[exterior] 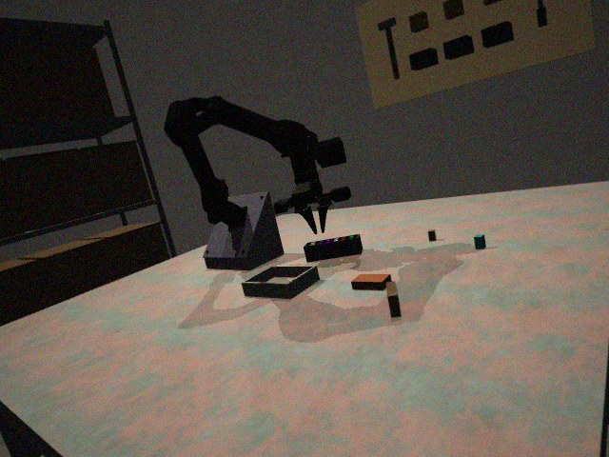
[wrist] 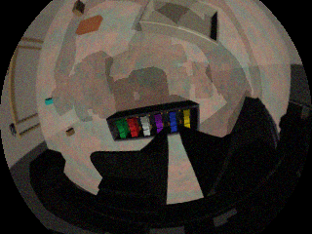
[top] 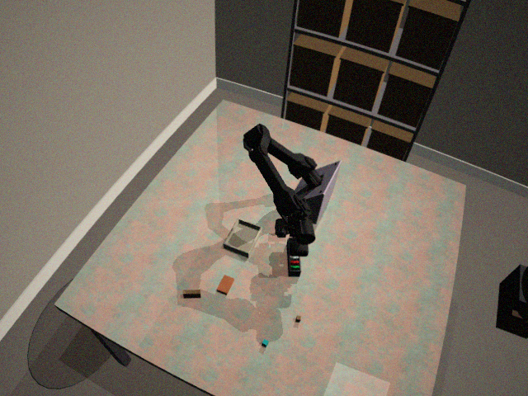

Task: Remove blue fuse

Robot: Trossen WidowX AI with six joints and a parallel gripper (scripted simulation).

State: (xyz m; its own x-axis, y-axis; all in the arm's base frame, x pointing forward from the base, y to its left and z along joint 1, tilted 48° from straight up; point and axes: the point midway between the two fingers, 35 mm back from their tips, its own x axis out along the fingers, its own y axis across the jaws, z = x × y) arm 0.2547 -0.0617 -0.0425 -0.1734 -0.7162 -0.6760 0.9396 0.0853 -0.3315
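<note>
The blue fuse is 4 cm below my gripper tip. Round my gripper tip: brown cube 25 cm ahead, 8 cm to the left, 5 cm below; grey tray 20 cm to the right, 6 cm below; orange flat block 21 cm ahead, 19 cm to the right, 6 cm below.
</note>
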